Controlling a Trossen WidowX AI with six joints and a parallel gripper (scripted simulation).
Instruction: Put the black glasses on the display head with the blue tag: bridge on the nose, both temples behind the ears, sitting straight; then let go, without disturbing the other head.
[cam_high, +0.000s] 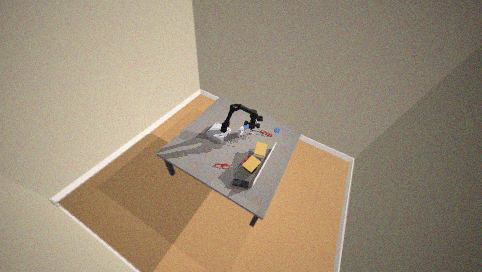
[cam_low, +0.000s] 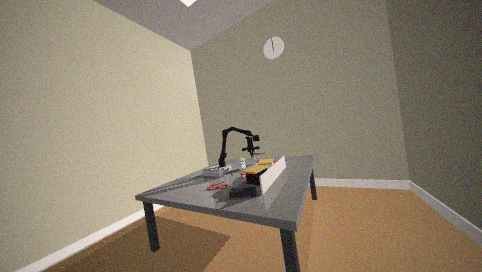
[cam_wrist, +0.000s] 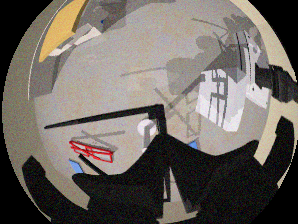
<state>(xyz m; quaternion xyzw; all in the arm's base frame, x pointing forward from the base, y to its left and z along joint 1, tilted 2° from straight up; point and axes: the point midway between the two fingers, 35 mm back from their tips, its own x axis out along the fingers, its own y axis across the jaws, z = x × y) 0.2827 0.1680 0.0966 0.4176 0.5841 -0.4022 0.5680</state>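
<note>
The white shape lies 10 cm behind my gripper tip, 6 cm to the right of it and 6 cm below it. Round my gripper tip: dark box: 63 cm to the right, 24 cm ahead, 10 cm below; white upright divider: 35 cm ahead, 30 cm to the right, 6 cm below.
</note>
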